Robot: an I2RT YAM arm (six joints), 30 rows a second.
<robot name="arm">
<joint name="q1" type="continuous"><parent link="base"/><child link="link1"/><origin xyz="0.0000 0.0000 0.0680"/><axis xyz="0 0 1"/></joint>
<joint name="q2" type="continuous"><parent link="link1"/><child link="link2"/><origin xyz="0.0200 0.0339 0.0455"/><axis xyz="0 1 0"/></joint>
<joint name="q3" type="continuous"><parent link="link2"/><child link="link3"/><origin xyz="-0.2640 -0.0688 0.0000"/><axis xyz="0 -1 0"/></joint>
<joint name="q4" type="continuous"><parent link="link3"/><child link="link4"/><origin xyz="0.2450 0.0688 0.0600"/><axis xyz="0 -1 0"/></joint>
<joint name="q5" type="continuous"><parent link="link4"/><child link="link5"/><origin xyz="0.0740 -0.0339 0.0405"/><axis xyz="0 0 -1"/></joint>
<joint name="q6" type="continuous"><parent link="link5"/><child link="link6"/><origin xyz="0.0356 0.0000 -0.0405"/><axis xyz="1 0 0"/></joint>
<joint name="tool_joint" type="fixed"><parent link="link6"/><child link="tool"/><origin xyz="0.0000 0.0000 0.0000" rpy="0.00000 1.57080 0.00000"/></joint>
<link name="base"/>
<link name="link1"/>
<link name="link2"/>
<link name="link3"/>
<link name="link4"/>
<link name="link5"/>
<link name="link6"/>
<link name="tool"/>
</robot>
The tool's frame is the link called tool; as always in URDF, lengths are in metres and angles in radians. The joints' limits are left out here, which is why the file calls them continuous.
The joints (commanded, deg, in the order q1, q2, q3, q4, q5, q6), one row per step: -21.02 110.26 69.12 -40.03 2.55 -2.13; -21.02 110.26 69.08 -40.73 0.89 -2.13; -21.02 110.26 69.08 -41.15 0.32 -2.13; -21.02 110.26 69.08 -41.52 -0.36 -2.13; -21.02 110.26 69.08 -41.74 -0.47 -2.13; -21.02 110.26 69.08 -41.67 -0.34 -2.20; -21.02 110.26 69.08 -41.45 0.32 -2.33; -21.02 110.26 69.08 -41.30 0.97 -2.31; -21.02 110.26 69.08 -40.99 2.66 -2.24; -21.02 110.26 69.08 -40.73 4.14 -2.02; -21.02 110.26 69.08 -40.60 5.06 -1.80; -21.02 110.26 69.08 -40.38 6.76 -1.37; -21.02 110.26 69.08 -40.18 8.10 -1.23; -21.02 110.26 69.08 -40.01 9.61 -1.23; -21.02 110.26 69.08 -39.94 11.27 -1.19; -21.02 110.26 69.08 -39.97 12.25 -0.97; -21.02 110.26 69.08 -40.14 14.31 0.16; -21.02 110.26 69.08 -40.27 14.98 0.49
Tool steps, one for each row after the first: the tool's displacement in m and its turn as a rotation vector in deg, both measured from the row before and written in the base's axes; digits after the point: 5 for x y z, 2 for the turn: -0.00101 0.00149 -0.00040 1.80 0.10 0.24; -0.00062 0.00062 -0.00011 0.68 0.19 0.08; -0.00050 0.00065 -0.00009 0.76 0.10 0.09; -0.00037 0.00021 -0.00005 0.18 0.17 0.01; 0.00010 -0.00012 0.00002 -0.15 -0.02 0.05; 0.00024 -0.00053 0.00005 -0.71 0.04 0.05; 0.00012 -0.00048 0.00004 -0.65 0.09 -0.10; 0.00017 -0.00119 0.00011 -1.67 0.31 -0.30; 0.00012 -0.00103 0.00012 -1.44 0.26 -0.42; 0.00002 -0.00062 0.00008 -0.87 0.18 -0.35; 0.00000 -0.00112 0.00017 -1.61 0.33 -0.67; 0.00004 -0.00090 0.00016 -1.30 0.26 -0.34; -0.00005 -0.00097 0.00019 -1.45 0.38 -0.23; -0.00027 -0.00098 0.00021 -1.55 0.51 -0.29; -0.00028 -0.00053 0.00011 -0.88 0.32 -0.36; -0.00079 -0.00103 0.00024 -1.78 0.59 -1.40; -0.00039 -0.00028 0.00007 -0.56 0.26 -0.42
